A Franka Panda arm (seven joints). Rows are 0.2 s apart.
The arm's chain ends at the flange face. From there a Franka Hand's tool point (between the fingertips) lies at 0.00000 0.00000 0.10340 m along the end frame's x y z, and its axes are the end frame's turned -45 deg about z.
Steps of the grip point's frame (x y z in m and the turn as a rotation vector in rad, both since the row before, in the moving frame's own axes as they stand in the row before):
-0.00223 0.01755 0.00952 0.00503 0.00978 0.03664
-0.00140 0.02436 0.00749 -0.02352 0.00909 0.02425
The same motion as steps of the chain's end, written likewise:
0.01047 0.01506 0.00953 0.01047 0.00336 0.03664
0.01386 0.01713 0.00752 -0.01020 0.02306 0.02425

